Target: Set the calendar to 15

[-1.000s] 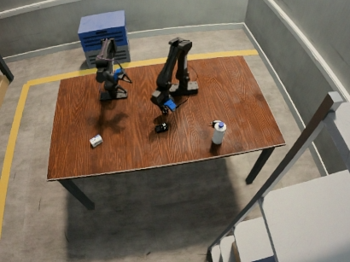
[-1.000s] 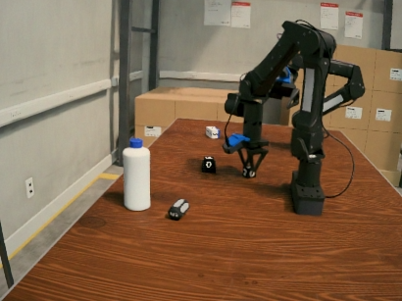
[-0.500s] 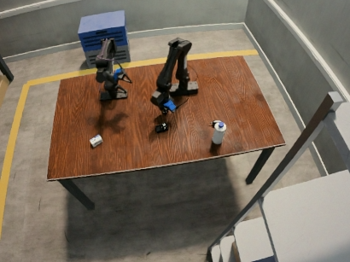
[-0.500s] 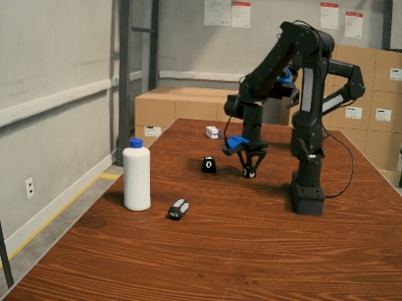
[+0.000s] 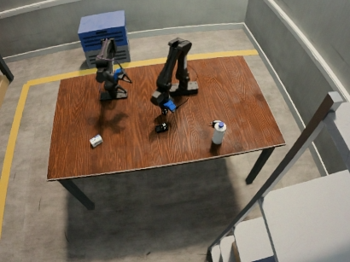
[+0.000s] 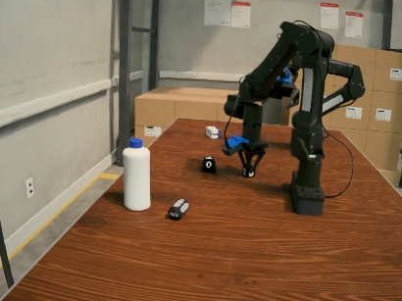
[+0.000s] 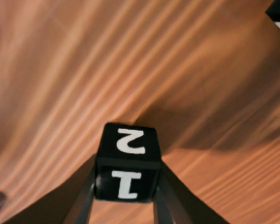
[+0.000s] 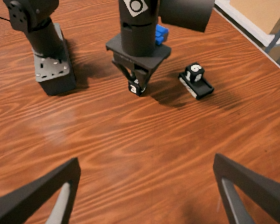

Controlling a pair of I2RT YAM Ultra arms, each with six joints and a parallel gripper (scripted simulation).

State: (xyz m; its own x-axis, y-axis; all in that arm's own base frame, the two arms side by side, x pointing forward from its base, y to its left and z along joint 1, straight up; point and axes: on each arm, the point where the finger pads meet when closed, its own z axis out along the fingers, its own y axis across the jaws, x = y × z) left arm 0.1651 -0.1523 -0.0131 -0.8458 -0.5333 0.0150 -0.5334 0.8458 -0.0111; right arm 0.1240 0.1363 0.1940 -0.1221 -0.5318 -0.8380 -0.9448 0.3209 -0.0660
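Right now the black calendar tray is 130 mm ahead of my left hand, 30 mm to the right of it and 20 mm below it. The rest, counted from my left hand: white bottle 240 mm ahead, 310 mm to the left, 60 mm above.
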